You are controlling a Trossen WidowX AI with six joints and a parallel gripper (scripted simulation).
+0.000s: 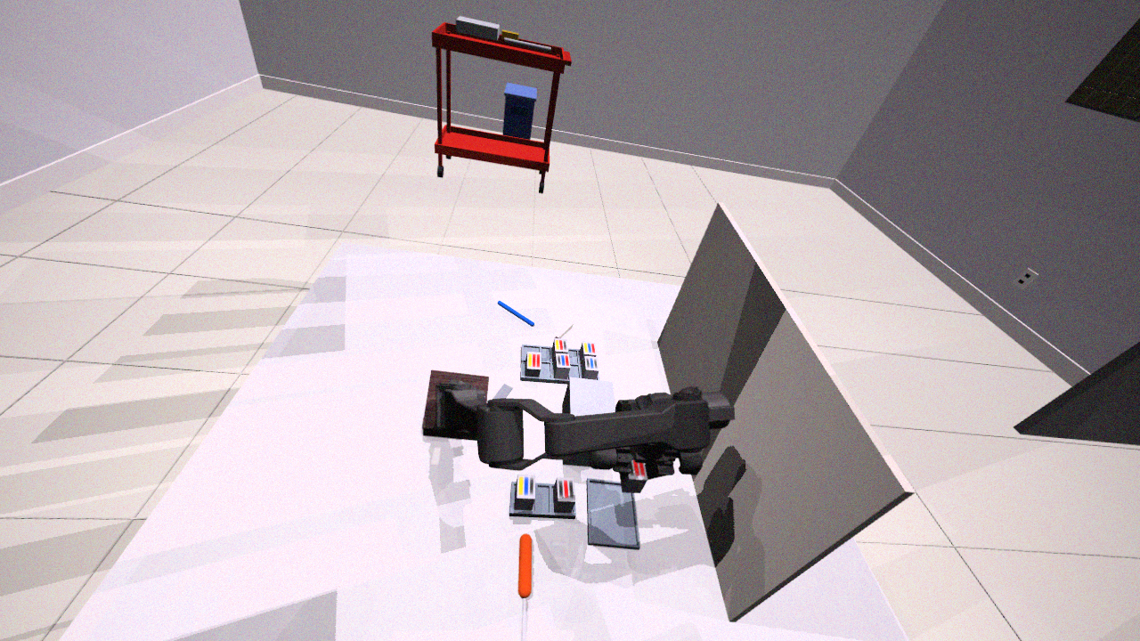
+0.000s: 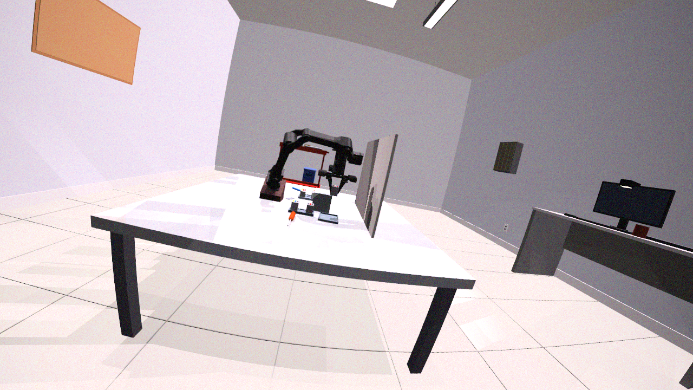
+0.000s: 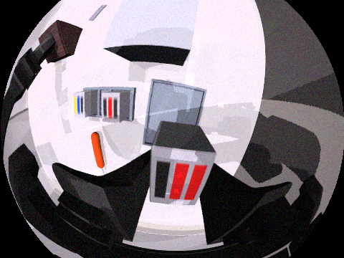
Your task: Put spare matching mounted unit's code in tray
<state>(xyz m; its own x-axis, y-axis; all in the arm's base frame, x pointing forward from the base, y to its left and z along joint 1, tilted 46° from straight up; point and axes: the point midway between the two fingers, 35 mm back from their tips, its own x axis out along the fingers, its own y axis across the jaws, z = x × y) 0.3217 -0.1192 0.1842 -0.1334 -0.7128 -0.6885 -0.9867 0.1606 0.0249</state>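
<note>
My gripper tip is 13 cm above the grey tray. From my gripper tip the other things lie so: mounted unit (3 cm behind, 19 cm to the left, 8 cm below); then blue pen (17 cm behind, 59 cm to the left, 13 cm below); then panel (21 cm ahead, 15 cm to the left, 9 cm above).
</note>
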